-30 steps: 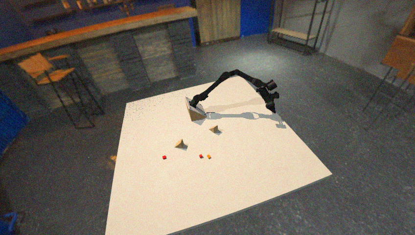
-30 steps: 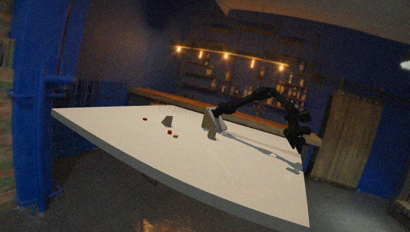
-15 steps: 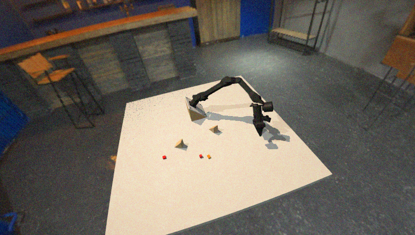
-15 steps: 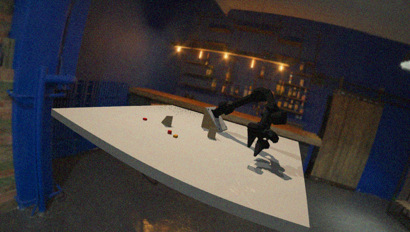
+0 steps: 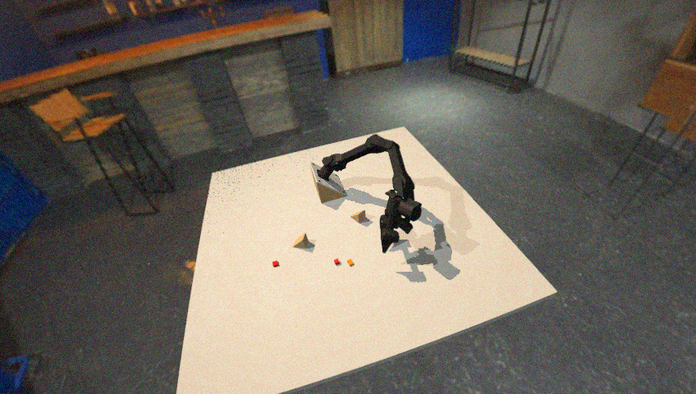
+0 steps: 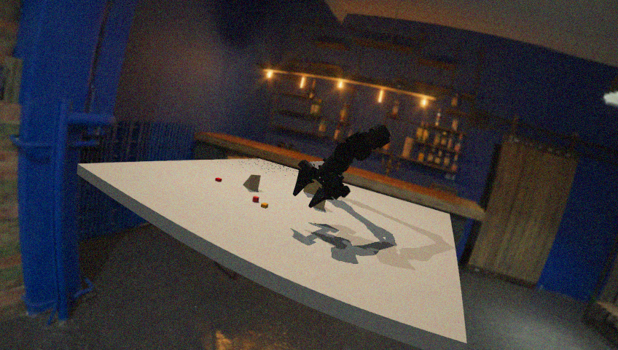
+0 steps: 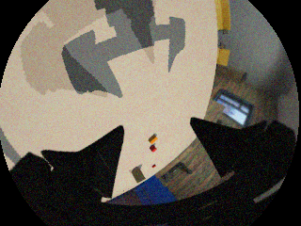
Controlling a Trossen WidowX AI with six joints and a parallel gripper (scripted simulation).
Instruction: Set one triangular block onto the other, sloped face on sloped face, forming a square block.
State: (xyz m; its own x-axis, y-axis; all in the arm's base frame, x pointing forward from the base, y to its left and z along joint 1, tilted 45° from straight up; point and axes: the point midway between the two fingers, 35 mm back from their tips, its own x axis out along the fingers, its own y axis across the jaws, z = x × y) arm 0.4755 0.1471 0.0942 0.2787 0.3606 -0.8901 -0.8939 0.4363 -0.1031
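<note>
My gripper tip is 14 cm to the left of the orange cube, 6 cm above it and 1 cm past it.
</note>
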